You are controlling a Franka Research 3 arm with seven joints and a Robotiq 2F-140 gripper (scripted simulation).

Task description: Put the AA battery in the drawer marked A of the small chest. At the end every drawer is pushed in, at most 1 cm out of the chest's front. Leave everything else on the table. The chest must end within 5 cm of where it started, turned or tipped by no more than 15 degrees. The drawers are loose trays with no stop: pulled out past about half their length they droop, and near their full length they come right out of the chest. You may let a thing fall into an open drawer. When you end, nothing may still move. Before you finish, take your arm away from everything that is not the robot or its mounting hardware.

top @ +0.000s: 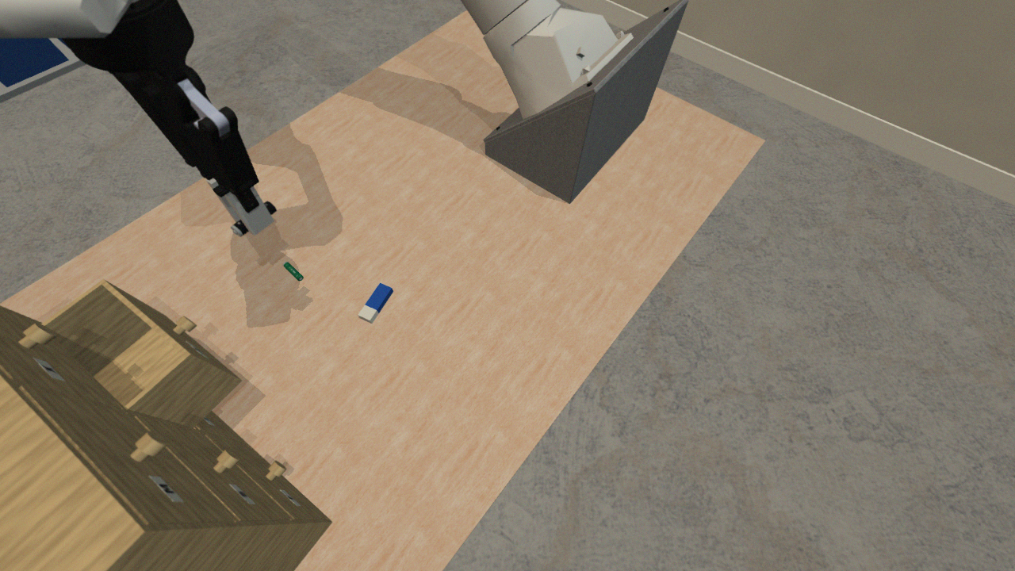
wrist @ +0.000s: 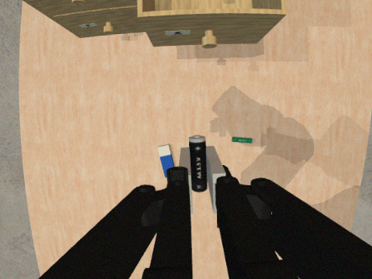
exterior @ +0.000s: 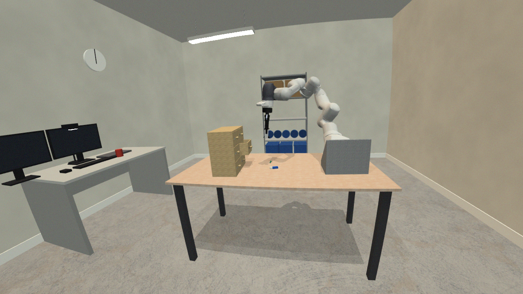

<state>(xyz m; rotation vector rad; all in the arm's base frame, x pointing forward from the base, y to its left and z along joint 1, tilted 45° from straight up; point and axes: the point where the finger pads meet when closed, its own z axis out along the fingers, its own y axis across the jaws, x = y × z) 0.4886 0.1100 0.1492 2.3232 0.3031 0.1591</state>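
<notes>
The black AA battery is 30 mm below my hand. The rest, counted from my hand: thin green stick: 270 mm below, 100 mm to the right; then white eraser: 270 mm below, 50 mm to the left, 50 mm behind.
</notes>
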